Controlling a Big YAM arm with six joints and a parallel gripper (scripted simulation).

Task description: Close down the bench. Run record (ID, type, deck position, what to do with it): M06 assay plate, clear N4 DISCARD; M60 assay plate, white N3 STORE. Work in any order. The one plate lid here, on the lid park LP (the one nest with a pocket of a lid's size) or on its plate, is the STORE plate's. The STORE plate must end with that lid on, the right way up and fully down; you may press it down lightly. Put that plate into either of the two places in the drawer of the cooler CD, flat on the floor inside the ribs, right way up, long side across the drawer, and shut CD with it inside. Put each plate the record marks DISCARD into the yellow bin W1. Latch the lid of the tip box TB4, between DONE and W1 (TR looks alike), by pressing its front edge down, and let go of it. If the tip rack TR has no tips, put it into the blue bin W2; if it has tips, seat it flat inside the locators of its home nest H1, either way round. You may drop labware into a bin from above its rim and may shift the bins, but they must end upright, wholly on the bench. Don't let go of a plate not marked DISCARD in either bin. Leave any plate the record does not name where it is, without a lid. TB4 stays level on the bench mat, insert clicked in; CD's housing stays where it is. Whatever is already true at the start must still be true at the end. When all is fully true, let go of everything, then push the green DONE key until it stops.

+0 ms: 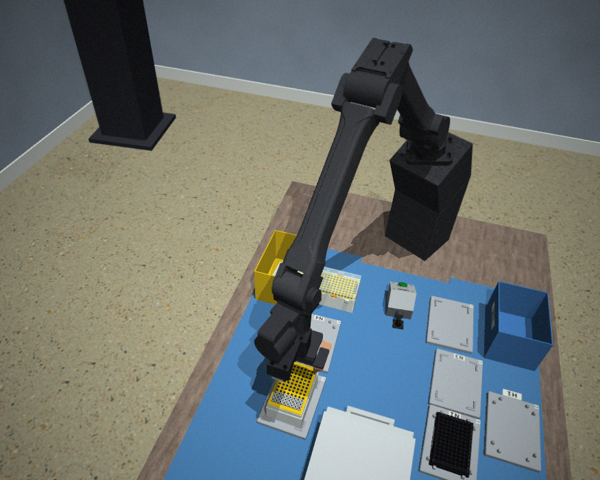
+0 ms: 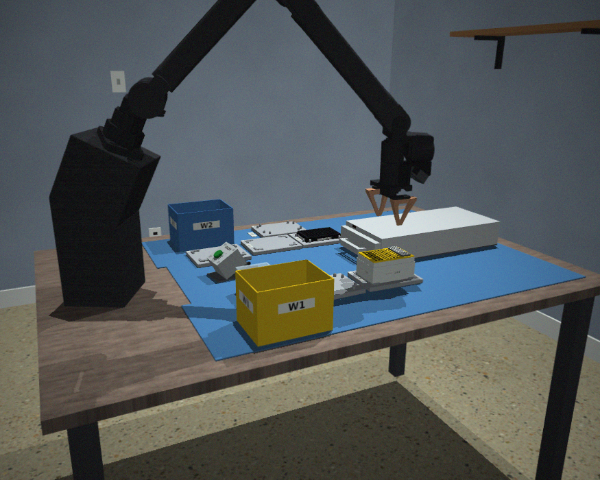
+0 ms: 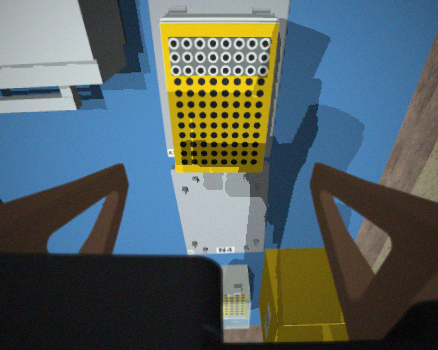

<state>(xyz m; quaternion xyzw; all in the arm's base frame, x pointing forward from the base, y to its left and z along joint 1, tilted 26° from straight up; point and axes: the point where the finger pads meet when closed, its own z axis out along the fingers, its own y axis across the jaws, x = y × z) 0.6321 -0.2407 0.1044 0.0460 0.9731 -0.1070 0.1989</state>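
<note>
My gripper is now 12 cm above the tip rack TR and 1 cm past it. The rest, counted from my hand: nest N2: 17 cm below; then nest N4: 18 cm behind, 17 cm below, 2 cm to the left; then clear plate lid: 17 cm to the left, 15 cm below, 12 cm ahead.
</note>
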